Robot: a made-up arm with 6 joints.
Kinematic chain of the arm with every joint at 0, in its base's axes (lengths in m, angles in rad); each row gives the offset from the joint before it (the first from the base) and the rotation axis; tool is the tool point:
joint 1: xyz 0 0 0.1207 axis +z
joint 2: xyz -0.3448 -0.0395 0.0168 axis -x
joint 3: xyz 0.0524 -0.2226 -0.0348 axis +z
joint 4: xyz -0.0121 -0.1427 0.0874 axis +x
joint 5: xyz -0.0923 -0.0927 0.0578 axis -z
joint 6: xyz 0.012 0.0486 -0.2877 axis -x
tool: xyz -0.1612 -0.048 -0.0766
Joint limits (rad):
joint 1: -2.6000..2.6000
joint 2: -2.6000..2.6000
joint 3: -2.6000..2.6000
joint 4: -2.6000..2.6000
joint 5: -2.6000..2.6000
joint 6: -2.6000..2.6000
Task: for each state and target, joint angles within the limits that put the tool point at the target. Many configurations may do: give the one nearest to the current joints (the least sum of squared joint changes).
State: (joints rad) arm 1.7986 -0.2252 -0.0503 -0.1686 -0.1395 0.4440
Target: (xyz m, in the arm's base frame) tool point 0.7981 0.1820 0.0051
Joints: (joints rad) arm 2.3447 0.0366 0.2619 -0.3313 -0.2420 0.4871
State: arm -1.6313 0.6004 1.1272 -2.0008 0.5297 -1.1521
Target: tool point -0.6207 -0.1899 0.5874
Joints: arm -0.9392 0.4810 0.6334 -1.9191 0.2405 -0.9966
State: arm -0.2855 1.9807 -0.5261 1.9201 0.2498 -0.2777
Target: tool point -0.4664 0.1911 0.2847
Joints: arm 0.0066 1.2670 -0.2967 2.2451 0.5768 -0.4239
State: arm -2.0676 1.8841 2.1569 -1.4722 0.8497 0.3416
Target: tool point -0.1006 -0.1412 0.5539
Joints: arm -2.0199 1.5177 1.6729 -1.4119 0.5261 0.1582
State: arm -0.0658 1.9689 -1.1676 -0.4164 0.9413 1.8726
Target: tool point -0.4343 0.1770 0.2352
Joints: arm -0.6184 2.0396 -1.4433 -0.2003 0.9988 2.0055
